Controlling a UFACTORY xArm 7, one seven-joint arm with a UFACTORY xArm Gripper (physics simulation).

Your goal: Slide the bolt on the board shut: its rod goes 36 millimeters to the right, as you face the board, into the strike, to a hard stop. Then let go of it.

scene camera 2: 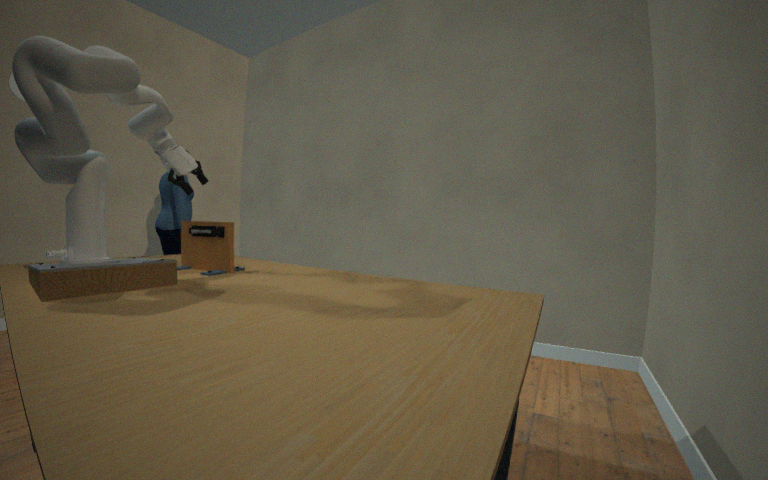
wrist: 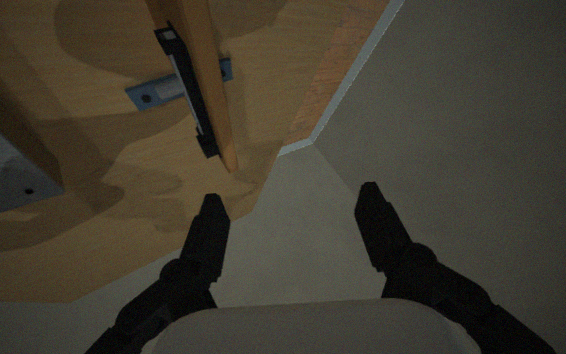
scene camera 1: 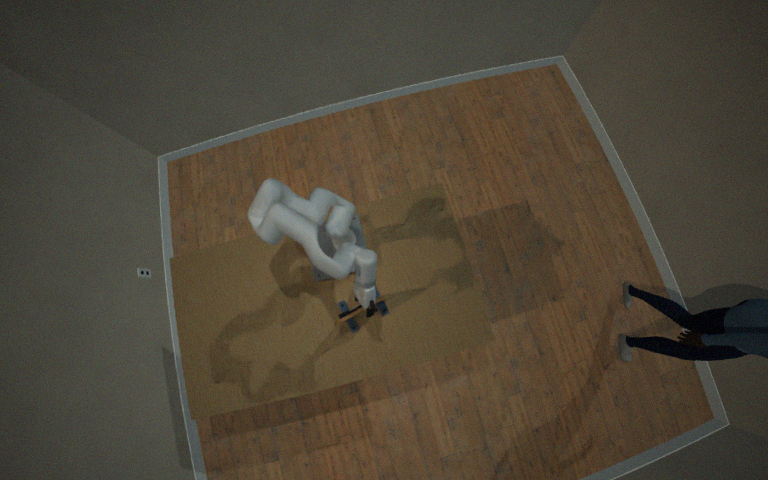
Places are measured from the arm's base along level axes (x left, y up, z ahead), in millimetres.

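Pixels of known places: gripper, between the fingertips: (scene camera 2: 198, 188) (wrist: 290, 202) (scene camera 1: 364, 307); arm's base, origin of its link: (scene camera 2: 87, 262).
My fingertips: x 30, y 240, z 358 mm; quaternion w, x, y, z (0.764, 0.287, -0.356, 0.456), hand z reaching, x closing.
Note:
Ahead of a thing's pixels: the offset from my fingertips to its middle. Level surfaces: height alone.
The upright orange-brown wooden board @(dy -208, dx -38, dz +11 mm) (scene camera 1: 351, 314) (scene camera 2: 207, 253) (wrist: 216, 90) stands on blue feet. The bolt, a black housing @(dy -156, dx -62, dz -11 mm) (scene camera 2: 219, 231) (wrist: 192, 92) with a light grey strip @(dy -156, dx -44, dz -16 mm) (scene camera 2: 200, 231) along it, is mounted near the top of the board's face. Whether the rod sits in the strike is too small to tell. My gripper (scene camera 1: 370, 310) (scene camera 2: 197, 186) (wrist: 290, 202) is open and empty. It hangs above the board, apart from it and from the bolt. In the wrist view the bolt is up and left of the fingertips. In scene camera 1 the gripper and wrist hide part of the board.
The board's blue feet (scene camera 1: 353, 326) (scene camera 2: 213, 272) (wrist: 145, 98) lie on the wooden table @(dy -296 mm) (scene camera 1: 254, 339) (scene camera 2: 283, 367) (wrist: 90, 165). The arm's base block (scene camera 2: 107, 281) stands close by the board on the bolt's side. A person (scene camera 1: 696, 333) (scene camera 2: 174, 206) stands away from the table.

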